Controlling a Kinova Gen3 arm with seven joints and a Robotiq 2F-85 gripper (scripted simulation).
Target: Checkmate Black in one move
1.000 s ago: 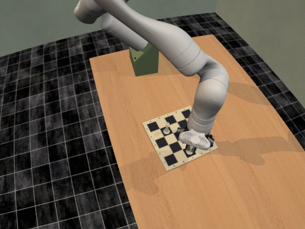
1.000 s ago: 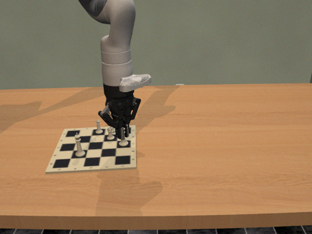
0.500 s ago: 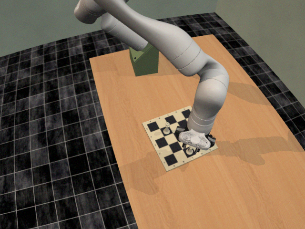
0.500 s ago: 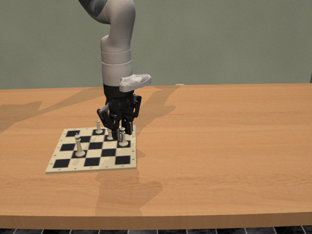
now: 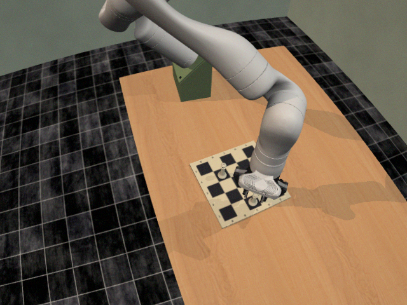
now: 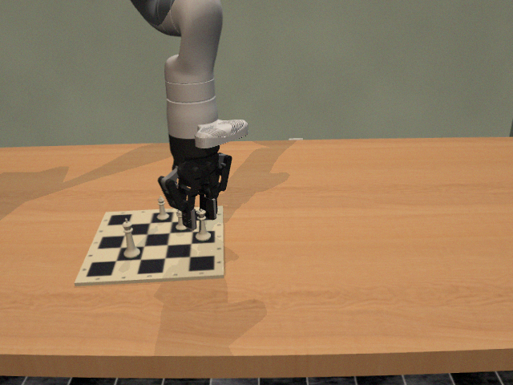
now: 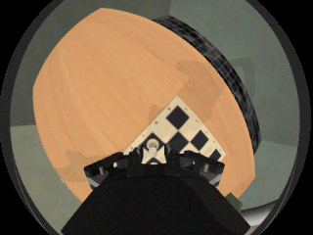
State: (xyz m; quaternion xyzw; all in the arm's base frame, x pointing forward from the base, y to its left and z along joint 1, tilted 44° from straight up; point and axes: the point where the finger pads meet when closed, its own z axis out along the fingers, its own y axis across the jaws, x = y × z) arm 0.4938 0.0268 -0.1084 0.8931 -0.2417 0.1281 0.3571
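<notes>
Now: hand 20 mm above the white chess piece. Round my hand: white pawn 50 mm behind, 70 mm to the left, 30 mm below; chessboard 70 mm behind, 20 mm to the right, 50 mm below; black king 20 mm behind, 80 mm to the left, 10 mm below.
</notes>
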